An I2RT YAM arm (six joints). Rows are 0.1 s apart.
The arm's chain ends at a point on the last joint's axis. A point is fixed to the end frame.
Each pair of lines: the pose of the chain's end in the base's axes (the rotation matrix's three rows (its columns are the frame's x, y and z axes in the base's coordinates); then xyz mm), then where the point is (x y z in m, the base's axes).
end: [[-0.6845, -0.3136, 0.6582], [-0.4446, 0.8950, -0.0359], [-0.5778, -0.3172, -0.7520]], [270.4, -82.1, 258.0]
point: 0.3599 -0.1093 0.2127
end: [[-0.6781, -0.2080, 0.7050], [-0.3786, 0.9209, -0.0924], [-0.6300, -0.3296, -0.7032]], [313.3, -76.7, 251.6]
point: 0.4031 -0.1117 0.2125
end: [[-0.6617, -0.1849, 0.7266], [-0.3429, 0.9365, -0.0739], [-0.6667, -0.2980, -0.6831]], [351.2, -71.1, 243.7]
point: 0.4417 -0.1057 0.2061
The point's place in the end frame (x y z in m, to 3 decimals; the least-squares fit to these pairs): -0.023 -0.038 0.094
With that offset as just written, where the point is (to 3 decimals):
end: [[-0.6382, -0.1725, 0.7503], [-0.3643, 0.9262, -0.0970], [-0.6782, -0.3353, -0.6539]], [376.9, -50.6, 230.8]
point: 0.469 -0.087 0.198
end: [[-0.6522, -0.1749, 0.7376], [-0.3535, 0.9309, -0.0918], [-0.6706, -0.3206, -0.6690]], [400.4, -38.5, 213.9]
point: 0.491 -0.074 0.179
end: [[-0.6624, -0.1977, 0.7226], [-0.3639, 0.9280, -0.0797], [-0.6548, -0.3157, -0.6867]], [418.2, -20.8, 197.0]
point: 0.509 -0.055 0.160
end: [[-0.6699, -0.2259, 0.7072], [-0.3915, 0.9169, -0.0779], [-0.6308, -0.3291, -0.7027]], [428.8, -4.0, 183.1]
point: 0.519 -0.037 0.144
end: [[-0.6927, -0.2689, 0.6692], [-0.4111, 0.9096, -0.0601], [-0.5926, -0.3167, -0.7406]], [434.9, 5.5, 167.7]
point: 0.524 -0.025 0.124
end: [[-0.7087, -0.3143, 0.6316], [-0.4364, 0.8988, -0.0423], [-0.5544, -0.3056, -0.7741]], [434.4, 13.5, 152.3]
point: 0.522 -0.015 0.104
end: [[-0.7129, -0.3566, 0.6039], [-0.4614, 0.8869, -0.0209], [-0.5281, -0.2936, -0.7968]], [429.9, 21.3, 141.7]
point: 0.517 -0.004 0.090
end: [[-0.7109, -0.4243, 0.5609], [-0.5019, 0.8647, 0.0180], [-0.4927, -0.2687, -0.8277]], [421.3, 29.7, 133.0]
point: 0.506 0.010 0.077
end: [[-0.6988, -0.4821, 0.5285], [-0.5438, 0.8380, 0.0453], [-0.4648, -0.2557, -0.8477]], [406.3, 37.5, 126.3]
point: 0.490 0.022 0.067
